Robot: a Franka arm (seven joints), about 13 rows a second.
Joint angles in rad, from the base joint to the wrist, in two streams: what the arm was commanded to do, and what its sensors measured. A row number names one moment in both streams.
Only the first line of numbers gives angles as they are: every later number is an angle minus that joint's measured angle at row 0.
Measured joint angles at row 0:
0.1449, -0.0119, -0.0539, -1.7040, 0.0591, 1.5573, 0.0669
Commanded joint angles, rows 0 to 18:
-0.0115, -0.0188, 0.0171, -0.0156, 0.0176, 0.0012, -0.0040
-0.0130, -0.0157, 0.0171, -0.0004, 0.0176, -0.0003, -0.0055
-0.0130, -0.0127, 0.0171, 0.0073, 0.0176, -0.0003, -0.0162
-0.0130, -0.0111, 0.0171, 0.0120, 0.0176, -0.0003, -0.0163
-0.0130, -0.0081, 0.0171, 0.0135, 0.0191, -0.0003, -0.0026
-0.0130, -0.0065, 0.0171, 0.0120, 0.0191, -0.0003, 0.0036
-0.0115, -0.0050, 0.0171, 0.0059, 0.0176, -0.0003, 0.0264
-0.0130, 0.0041, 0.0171, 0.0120, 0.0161, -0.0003, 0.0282
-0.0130, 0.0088, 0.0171, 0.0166, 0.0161, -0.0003, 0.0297
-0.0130, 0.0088, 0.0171, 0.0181, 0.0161, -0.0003, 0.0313
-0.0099, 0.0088, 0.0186, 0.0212, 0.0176, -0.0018, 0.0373
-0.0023, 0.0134, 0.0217, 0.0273, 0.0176, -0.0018, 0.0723
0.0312, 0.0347, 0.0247, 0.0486, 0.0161, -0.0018, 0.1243
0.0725, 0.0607, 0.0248, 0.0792, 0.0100, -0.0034, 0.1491
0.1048, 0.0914, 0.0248, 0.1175, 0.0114, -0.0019, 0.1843
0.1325, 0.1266, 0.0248, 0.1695, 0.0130, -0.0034, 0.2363
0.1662, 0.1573, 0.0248, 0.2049, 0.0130, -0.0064, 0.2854
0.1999, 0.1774, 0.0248, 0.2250, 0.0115, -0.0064, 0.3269
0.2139, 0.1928, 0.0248, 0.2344, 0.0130, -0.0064, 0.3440
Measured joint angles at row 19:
0.1817, 0.1268, 0.0311, 0.1519, 0.0023, 0.0130, 0.2842
